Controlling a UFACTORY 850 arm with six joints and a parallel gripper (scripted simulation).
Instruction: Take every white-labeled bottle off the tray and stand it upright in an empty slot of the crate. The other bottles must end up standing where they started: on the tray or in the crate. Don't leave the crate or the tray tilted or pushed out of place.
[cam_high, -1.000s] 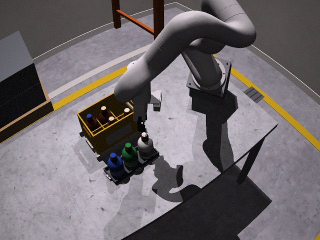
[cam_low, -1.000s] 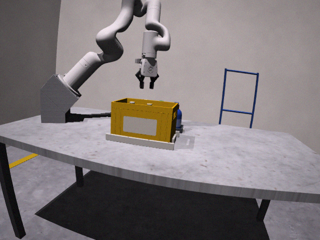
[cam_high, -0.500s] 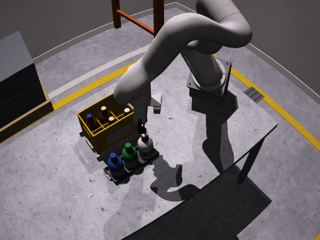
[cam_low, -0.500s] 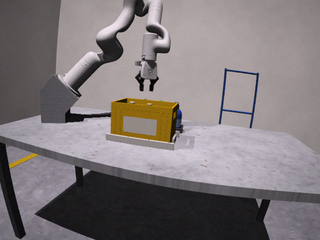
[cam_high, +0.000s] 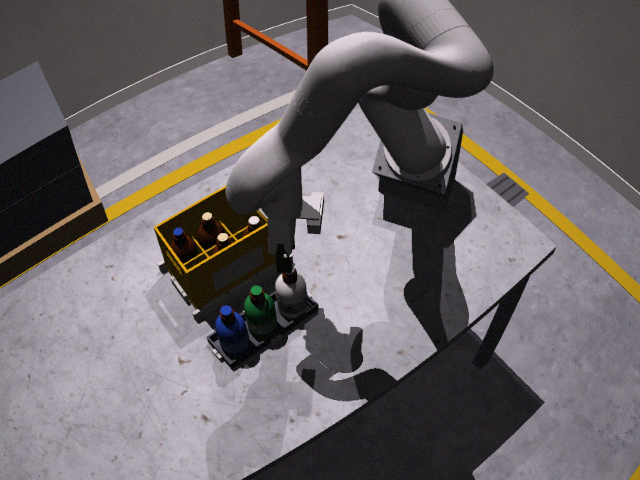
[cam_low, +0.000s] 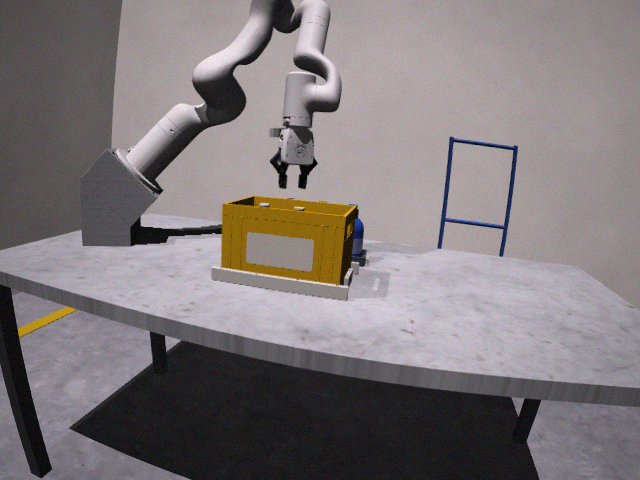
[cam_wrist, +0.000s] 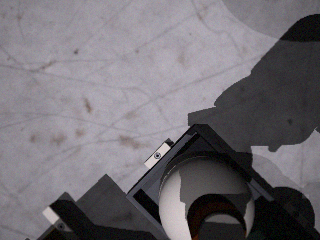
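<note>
My hand is 12 cm above the white-labeled bottle. Also, from my hand: crate: 10 cm ahead, 20 cm to the right, 12 cm below; then green bottle: 9 cm ahead, 2 cm to the left, 12 cm below; then blue bottle: 17 cm ahead, 4 cm to the left, 12 cm below.
</note>
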